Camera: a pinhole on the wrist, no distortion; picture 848 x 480 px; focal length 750.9 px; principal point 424.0 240.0 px. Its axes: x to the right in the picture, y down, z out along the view. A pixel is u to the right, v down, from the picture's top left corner.
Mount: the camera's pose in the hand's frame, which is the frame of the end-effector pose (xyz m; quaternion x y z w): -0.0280 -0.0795 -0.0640 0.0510 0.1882 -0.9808 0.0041
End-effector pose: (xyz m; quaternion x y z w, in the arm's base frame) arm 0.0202 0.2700 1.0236 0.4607 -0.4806 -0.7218 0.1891
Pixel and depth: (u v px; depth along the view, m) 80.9 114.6 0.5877
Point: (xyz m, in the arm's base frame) -0.4938 0.5213 0.8179
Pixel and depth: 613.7 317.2 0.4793
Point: -0.1258 0.7306 0.8957
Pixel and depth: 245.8 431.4 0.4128
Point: -0.1839 0.5516 0.7538
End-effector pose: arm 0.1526 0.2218 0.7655 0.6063 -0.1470 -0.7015 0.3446
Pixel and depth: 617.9 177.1 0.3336
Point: -0.1310 0.3938 0.8206
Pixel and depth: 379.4 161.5 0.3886
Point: -0.2002 0.3186 0.7522
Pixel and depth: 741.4 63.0 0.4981
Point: -0.2839 0.4345 0.9803
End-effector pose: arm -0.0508 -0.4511 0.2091 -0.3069 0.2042 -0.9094 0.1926
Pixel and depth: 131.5 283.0 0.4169
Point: 0.0320 -0.3617 0.6194
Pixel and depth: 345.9 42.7 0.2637
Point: 0.0773 -0.3951 0.4021
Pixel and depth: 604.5 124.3 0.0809
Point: -0.0232 -0.3458 0.2399
